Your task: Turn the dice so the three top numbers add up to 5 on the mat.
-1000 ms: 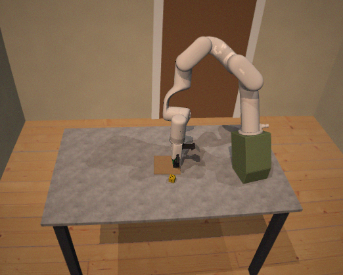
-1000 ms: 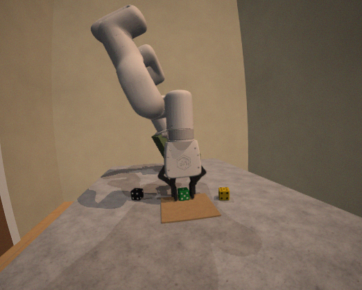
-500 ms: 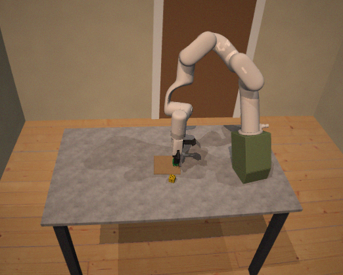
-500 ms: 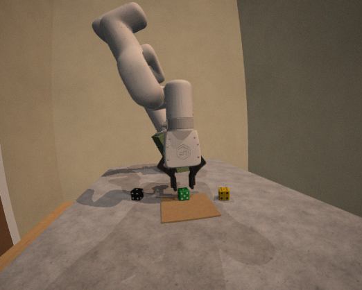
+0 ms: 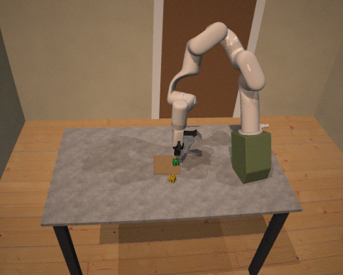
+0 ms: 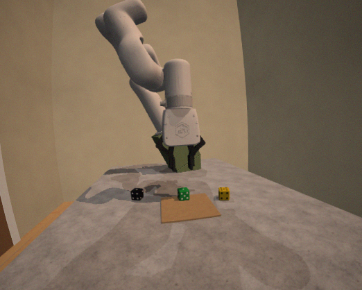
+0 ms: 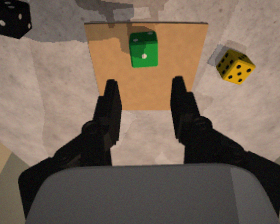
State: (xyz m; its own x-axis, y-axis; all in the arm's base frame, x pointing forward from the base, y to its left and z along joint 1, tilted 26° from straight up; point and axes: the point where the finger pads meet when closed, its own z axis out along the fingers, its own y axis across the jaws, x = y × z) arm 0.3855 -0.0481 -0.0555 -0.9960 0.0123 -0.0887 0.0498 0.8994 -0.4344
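My hand is 4 cm short of the yellow die, 11 cm to the right of it and 10 cm above it. From my hand the other things lie so: tan mat (5 cm ahead, 11 cm below); green die (9 cm below); black die (5 cm behind, 14 cm to the right, 10 cm below).
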